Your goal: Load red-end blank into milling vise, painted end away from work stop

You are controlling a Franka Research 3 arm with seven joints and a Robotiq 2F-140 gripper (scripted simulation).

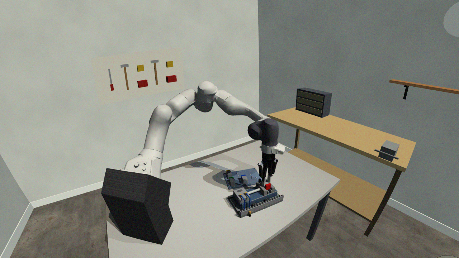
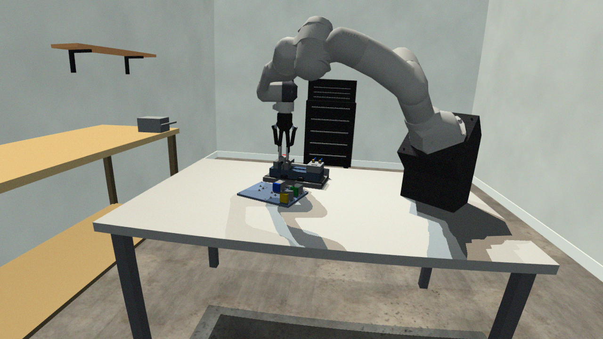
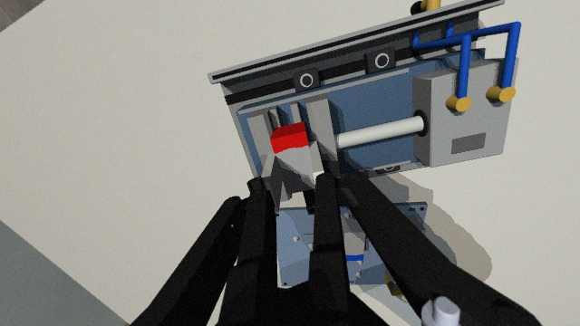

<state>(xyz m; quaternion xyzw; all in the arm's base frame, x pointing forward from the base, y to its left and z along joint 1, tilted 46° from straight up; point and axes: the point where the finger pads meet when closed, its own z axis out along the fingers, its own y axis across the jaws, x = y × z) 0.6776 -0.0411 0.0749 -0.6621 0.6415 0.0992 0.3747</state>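
My hand is 6 cm above the fixed jaw, 3 cm short of it and 1 cm to the right of it. From my hand the other things lie so: vise 9 cm below, 7 cm behind, 1 cm to the right; then moving jaw 6 cm below, 3 cm behind; then white rod 9 cm behind, 6 cm below, 1 cm to the right.
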